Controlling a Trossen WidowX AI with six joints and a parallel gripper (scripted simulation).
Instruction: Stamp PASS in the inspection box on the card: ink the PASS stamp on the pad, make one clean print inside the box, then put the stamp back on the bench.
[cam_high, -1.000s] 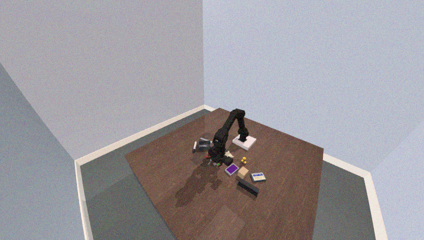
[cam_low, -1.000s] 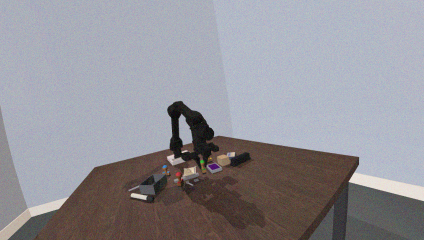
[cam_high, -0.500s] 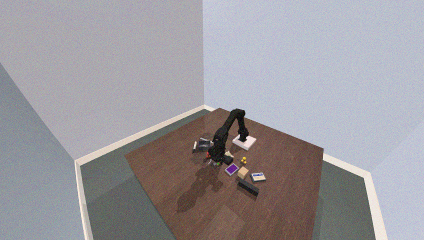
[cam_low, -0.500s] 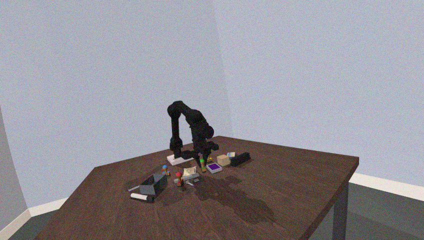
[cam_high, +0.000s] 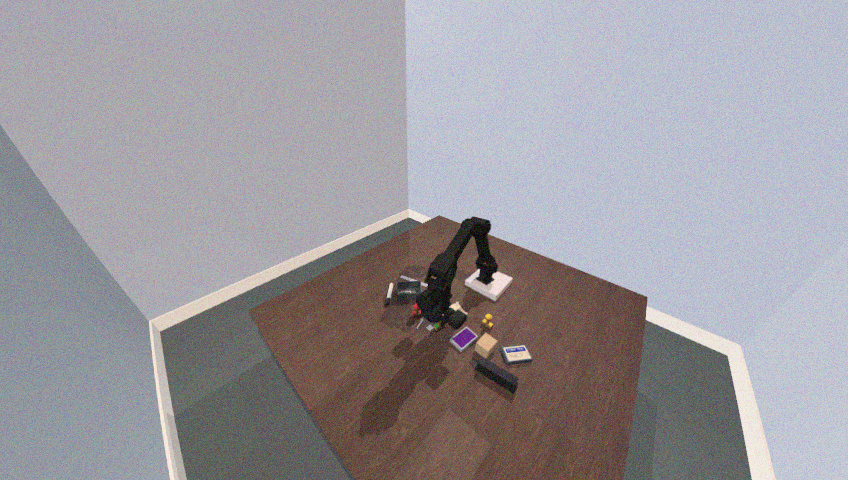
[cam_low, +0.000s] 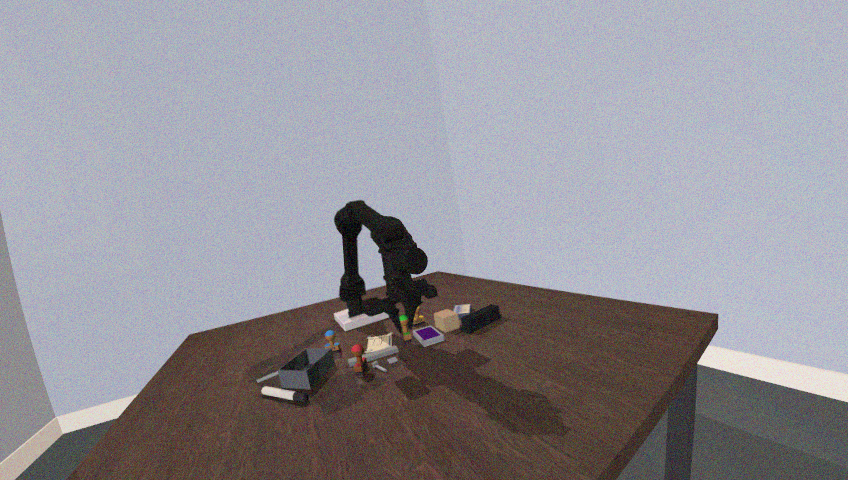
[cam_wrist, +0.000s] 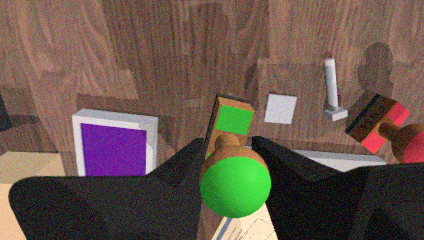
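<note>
Right now the ink pad is 6 cm behind my gripper tip, 8 cm to the left of it and 6 cm below it. From my gripper tip the other things lie so: green-knobbed stamp (right at my gripper tip); grey square (5 cm to the right, 6 cm below); bolt (2 cm ahead, 9 cm to the right, 6 cm below).
</note>
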